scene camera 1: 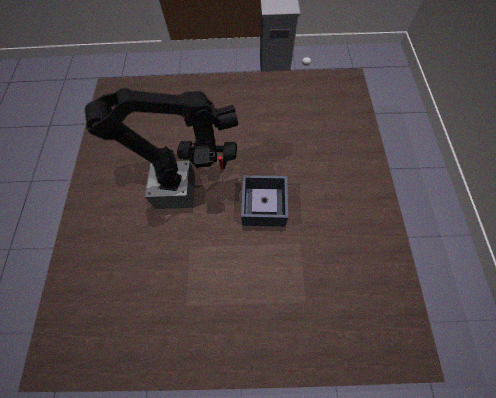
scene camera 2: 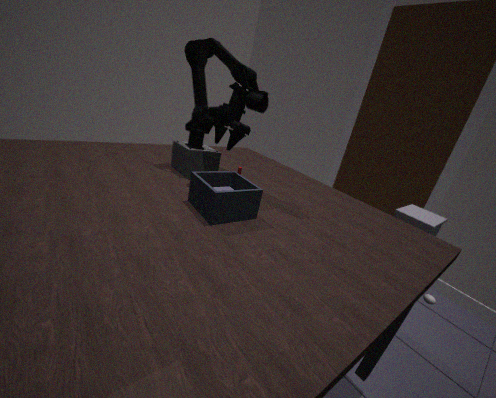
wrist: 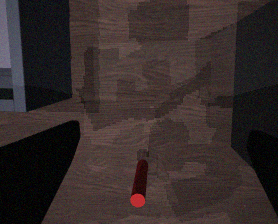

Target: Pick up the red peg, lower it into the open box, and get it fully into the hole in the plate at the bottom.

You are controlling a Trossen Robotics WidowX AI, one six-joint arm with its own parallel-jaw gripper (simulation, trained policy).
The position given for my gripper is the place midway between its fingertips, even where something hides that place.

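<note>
My gripper (scene camera 1: 211,167), (scene camera 2: 221,146), (wrist: 162,133). Grey-blue box (scene camera 1: 250,182), (scene camera 2: 217,207).
</note>
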